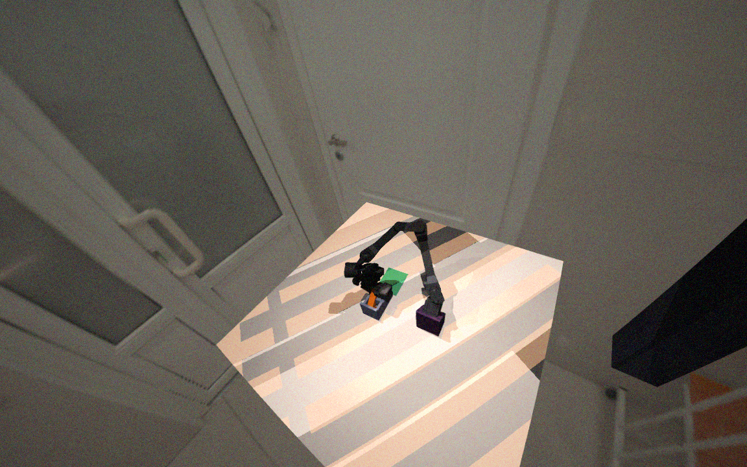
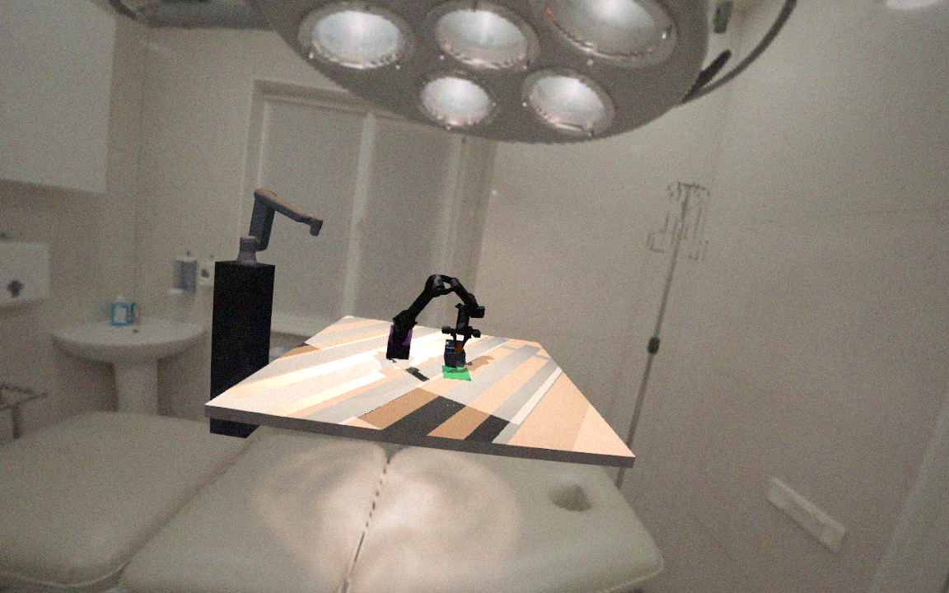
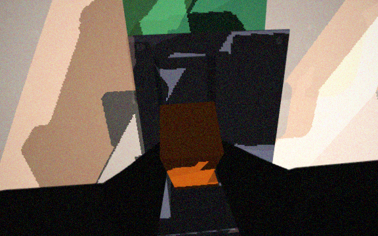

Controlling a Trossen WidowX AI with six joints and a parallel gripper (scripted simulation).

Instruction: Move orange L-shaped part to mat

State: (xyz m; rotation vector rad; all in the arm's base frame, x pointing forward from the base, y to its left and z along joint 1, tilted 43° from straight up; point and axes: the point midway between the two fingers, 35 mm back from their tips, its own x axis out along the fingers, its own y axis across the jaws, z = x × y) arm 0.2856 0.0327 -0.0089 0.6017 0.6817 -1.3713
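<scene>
Right now my gripper tip is 15 cm to the left of the green mat and 8 cm above it. The rest, counted from my gripper tip: orange L-shaped part (3 cm to the left, 3 cm below, 2 cm behind).
</scene>
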